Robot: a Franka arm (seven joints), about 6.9 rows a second.
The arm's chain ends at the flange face. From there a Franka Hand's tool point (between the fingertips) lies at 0.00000 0.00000 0.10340 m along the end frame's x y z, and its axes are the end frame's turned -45 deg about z.
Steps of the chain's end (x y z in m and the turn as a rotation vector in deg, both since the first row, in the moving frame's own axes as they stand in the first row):
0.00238, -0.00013, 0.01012, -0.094, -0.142, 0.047
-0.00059, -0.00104, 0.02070, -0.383, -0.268, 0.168
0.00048, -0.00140, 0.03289, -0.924, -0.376, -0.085
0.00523, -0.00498, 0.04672, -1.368, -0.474, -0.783
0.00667, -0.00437, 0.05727, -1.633, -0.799, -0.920
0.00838, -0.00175, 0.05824, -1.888, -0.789, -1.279
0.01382, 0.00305, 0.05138, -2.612, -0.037, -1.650
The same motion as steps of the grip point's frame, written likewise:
0.00147, 0.00153, 0.01012, 0.034, -0.167, 0.047
-0.00051, -0.00101, 0.02070, -0.081, -0.460, 0.168
-0.00033, 0.00005, 0.03287, -0.387, -0.919, -0.085
0.00488, 0.00133, 0.04669, -0.632, -1.302, -0.783
0.00471, 0.00272, 0.05722, -0.590, -1.720, -0.920
0.00376, 0.00613, 0.05817, -0.777, -1.893, -1.279
0.00428, 0.01526, 0.05127, -1.821, -1.873, -1.650

